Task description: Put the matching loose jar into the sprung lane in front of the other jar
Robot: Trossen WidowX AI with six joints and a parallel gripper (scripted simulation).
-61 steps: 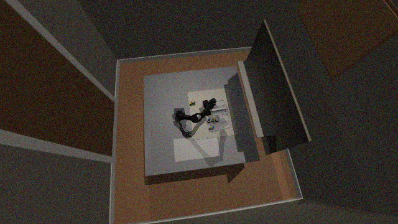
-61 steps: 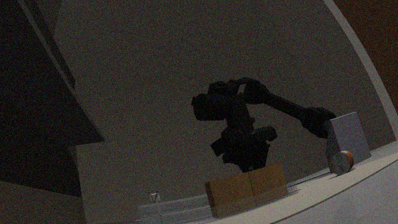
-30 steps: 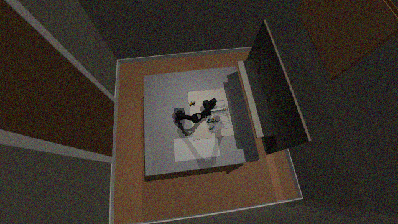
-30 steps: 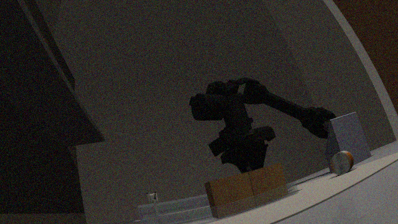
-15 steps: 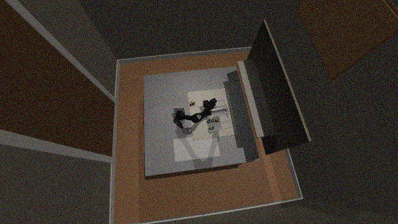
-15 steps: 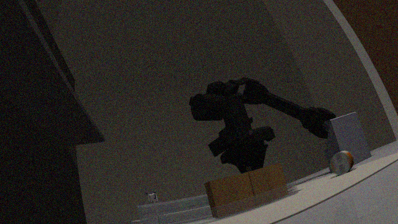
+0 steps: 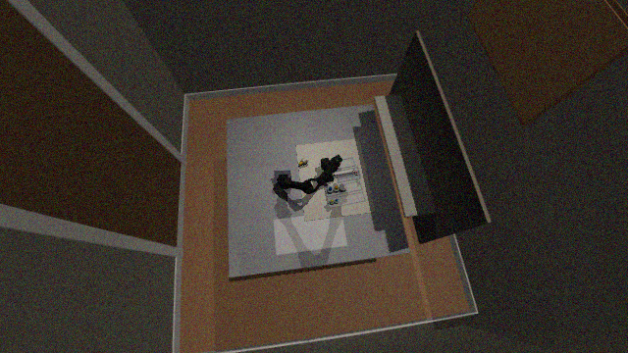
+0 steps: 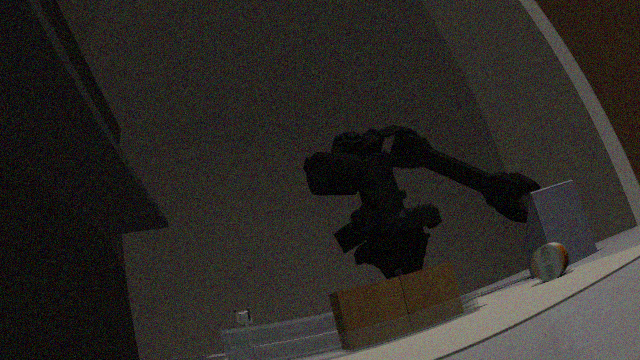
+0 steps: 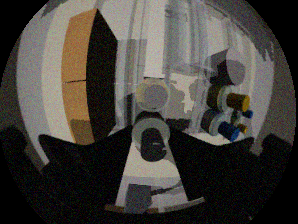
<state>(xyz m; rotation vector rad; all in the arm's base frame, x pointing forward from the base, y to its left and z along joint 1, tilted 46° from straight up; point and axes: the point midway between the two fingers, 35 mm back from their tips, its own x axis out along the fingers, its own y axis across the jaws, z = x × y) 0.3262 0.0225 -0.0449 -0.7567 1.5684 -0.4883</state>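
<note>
Now: the clear-railed lane 15 cm ahead of my gripper tip and 3 cm below it.
</note>
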